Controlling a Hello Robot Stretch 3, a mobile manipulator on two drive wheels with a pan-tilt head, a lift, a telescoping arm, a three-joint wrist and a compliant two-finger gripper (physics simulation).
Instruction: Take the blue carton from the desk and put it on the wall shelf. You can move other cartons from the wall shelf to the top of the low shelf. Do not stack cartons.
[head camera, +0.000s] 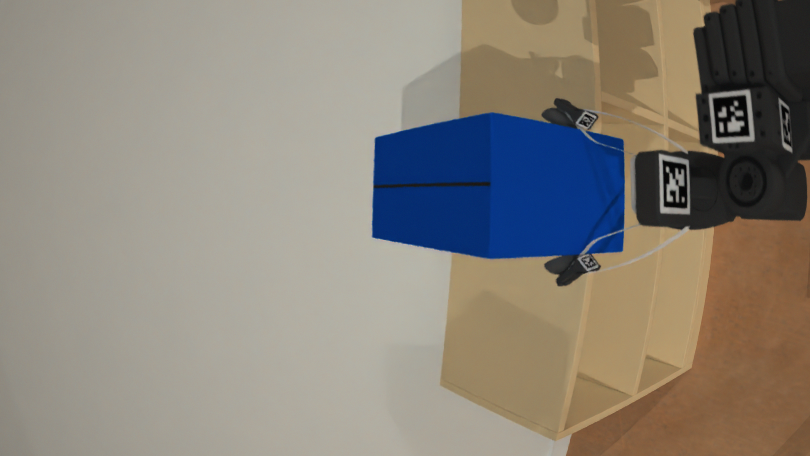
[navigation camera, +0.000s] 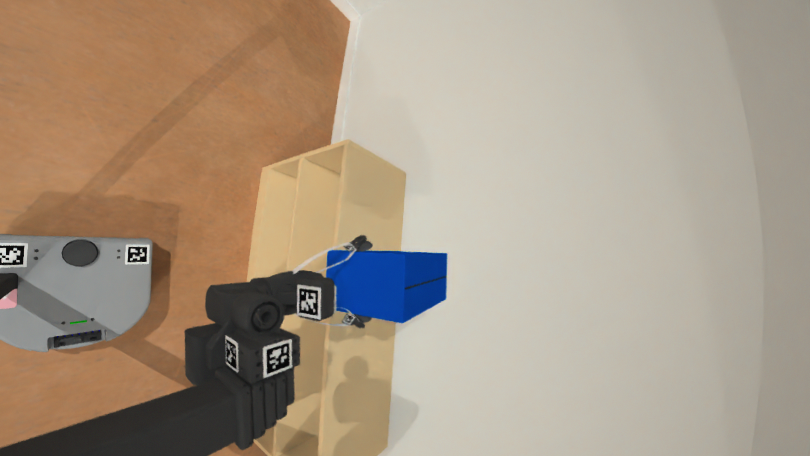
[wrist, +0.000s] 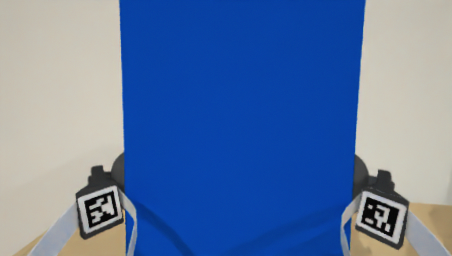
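The blue carton (head camera: 532, 181) (navigation camera: 385, 288) (wrist: 240, 100) is upright, with a dark line down the middle of its top. My gripper (head camera: 561, 191) (navigation camera: 361, 283) (wrist: 238, 170) is shut on it, with one fingertip pressed against each side near the face turned to the wrist. The carton is held in the air over the low shelf (head camera: 504, 351) (navigation camera: 374, 203) (wrist: 440, 225), and shadows fall on the shelf top and on the wall. The wall shelf, the desk and other cartons do not show in these views.
A pale wall (head camera: 198, 226) (navigation camera: 566, 226) rises behind the low shelf. The low shelf has open compartments facing the brown floor (head camera: 759, 339) (navigation camera: 170, 84). My grey base (navigation camera: 119, 294) stands on the floor in front of it, and my dark arm (navigation camera: 147, 422) reaches toward the shelf.
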